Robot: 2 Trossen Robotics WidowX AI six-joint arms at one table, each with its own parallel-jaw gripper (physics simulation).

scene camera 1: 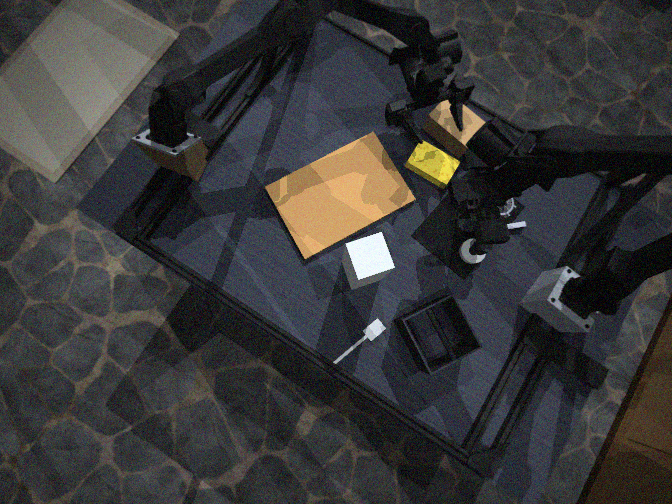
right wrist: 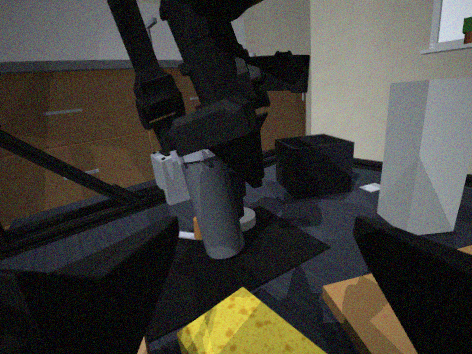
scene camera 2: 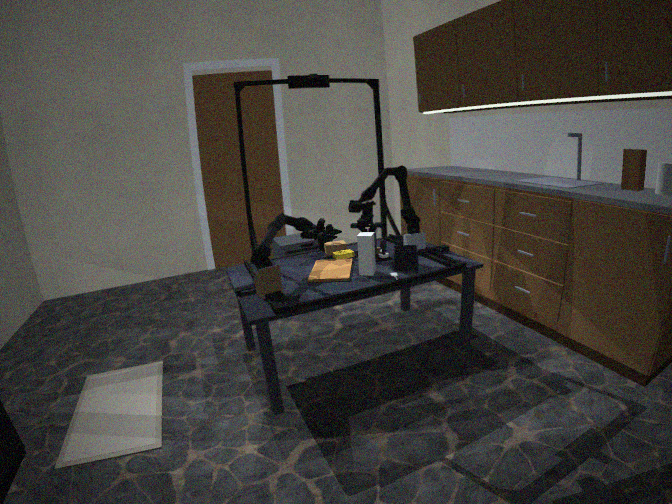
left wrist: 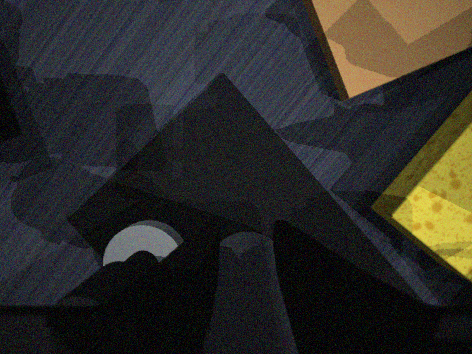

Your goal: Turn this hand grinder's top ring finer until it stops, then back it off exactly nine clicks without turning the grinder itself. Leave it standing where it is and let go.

Scene:
An orange board shows in scene camera 1, in the right wrist view, in scene camera 2 (331, 270) and in the left wrist view (363, 52). A white box shows in scene camera 1, in the right wrist view (418, 191) and in scene camera 2; in the left wrist view it is out of frame. The same spot on the orange board: (right wrist: 359, 305) is (scene camera 1: 402, 192). One and the same spot on the white box: (scene camera 2: 365, 240) is (scene camera 1: 352, 266).

